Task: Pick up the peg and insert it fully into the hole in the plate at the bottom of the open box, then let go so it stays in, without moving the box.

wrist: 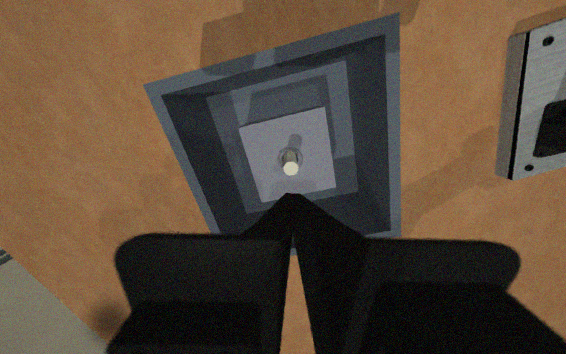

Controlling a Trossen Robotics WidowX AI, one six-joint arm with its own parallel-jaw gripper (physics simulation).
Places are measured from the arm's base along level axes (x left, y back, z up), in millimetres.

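Pixels of known places: gripper, fingertip midpoint: [291, 200].
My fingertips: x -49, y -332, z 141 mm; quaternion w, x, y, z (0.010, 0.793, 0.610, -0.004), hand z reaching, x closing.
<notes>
Ahead of a thing's pixels: the offset from my fingertips to its top centre. "*": to the spot under its first point. Level surfaces: height alone.
The open blue-grey box {* dx -48, dy -85, dz -70 mm} [180, 131] stands on the brown surface in the upper middle of the view. A light grey plate {dx +7, dy +1, dz -102 mm} [310, 130] lies at its bottom. The pale cream peg {dx +7, dy +1, dz -75 mm} [290, 167] stands in the plate's hole, its round top end showing above the plate; how deep it sits cannot be told. The black gripper [293, 196] is shut with its tips together and nothing between them. It hangs above the box, its tips overlapping the box's near part in the view and hiding part of the near wall.
A silvery metal block [542, 80] with dark holes and a black patch lies to the right of the box. A grey-green flat area [35, 310] shows at the lower left corner. The brown table surface {dz -163 mm} [100, 150] surrounds the box.
</notes>
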